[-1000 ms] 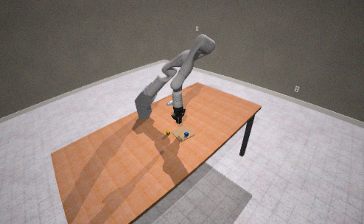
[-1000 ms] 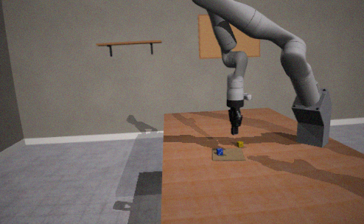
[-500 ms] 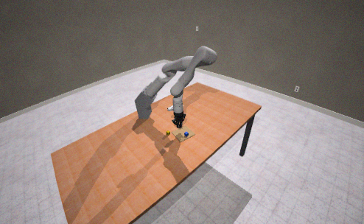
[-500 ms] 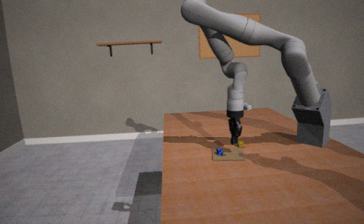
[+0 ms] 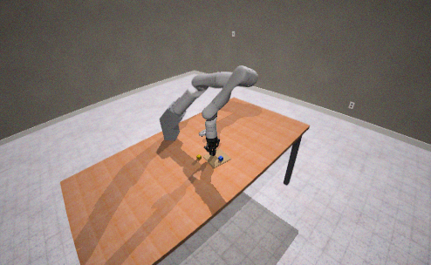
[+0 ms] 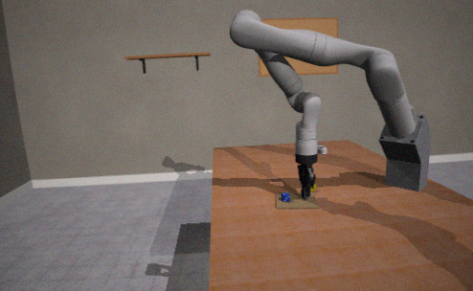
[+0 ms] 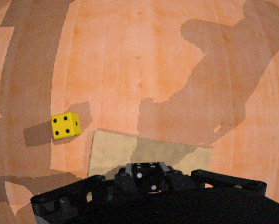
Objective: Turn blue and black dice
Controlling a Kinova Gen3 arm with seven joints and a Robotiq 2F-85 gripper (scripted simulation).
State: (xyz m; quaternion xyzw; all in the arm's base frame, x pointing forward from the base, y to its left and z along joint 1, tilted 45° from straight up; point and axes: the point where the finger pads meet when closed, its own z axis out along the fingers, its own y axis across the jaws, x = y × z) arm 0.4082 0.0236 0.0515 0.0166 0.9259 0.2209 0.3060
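My hand is 1 cm above the black die. From my hand the other things lie so: blue die (7 cm ahead, 1 cm to the left, 2 cm below); then yellow die (4 cm behind, 9 cm to the right, 2 cm below); then tan mat (4 cm ahead, 1 cm to the left, 3 cm below).
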